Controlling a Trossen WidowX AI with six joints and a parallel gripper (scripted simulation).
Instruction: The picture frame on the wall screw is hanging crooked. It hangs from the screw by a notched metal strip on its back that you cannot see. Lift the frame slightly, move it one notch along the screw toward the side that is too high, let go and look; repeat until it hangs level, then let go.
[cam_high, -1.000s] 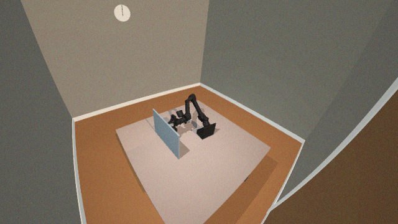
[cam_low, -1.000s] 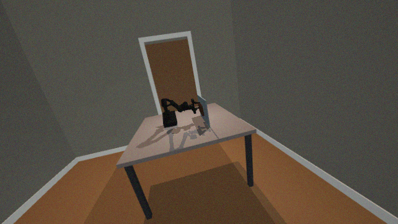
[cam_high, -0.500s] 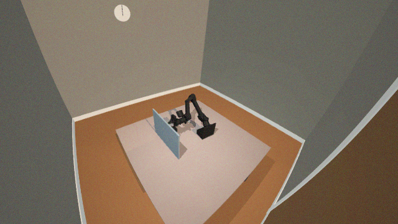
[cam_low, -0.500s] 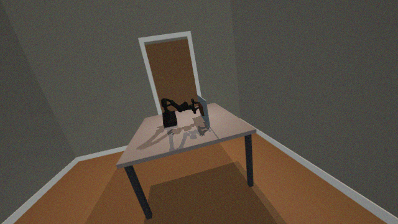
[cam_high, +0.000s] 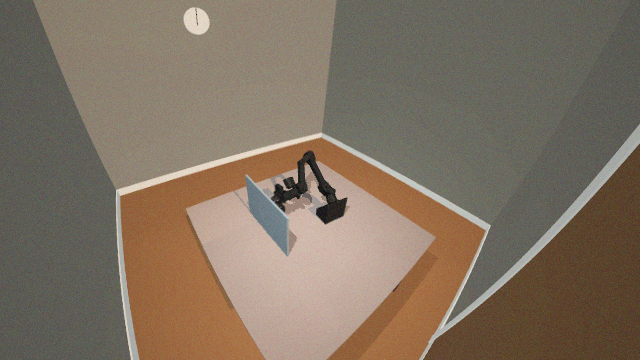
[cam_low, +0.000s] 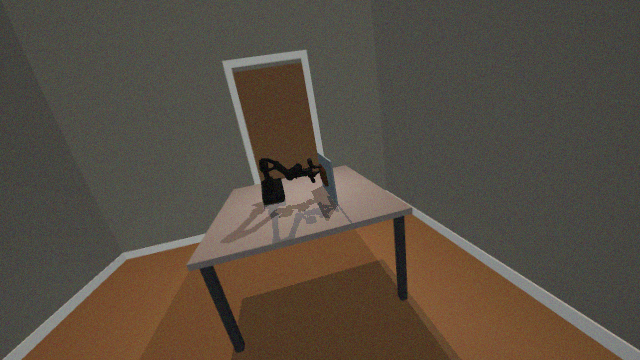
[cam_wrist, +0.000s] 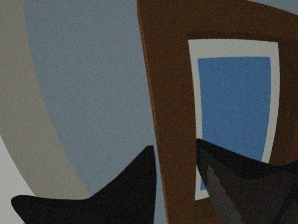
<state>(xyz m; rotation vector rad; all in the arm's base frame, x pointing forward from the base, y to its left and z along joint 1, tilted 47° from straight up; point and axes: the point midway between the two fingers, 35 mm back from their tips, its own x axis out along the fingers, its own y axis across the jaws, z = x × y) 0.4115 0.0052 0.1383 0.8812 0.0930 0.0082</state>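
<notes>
Now: gripper tip 10 mm short of the picture frame, 10 mm to the right of it and 50 mm above it. The rest, counted from my gripper tip: wall panel (20 mm ahead, 10 mm to the left, 60 mm below).
</notes>
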